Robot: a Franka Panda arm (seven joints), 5 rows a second.
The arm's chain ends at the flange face. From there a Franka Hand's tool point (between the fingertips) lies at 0.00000 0.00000 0.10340 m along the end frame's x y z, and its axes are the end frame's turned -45 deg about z.
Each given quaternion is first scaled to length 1.
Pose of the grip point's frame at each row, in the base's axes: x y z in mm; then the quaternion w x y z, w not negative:
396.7 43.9 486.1 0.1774 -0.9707 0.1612 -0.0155
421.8 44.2 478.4 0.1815 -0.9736 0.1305 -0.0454
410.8 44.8 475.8 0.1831 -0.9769 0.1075 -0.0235
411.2 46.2 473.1 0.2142 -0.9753 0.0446 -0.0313
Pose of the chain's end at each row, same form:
387.7 8.8 582.9 0.1698 -0.8351 0.5204 0.0536
407.8 8.9 574.6 0.1851 -0.8496 0.4932 0.0275
402.0 8.3 572.2 0.1782 -0.8614 0.4732 0.0484
402.9 3.3 566.8 0.2099 -0.8840 0.4144 0.0531

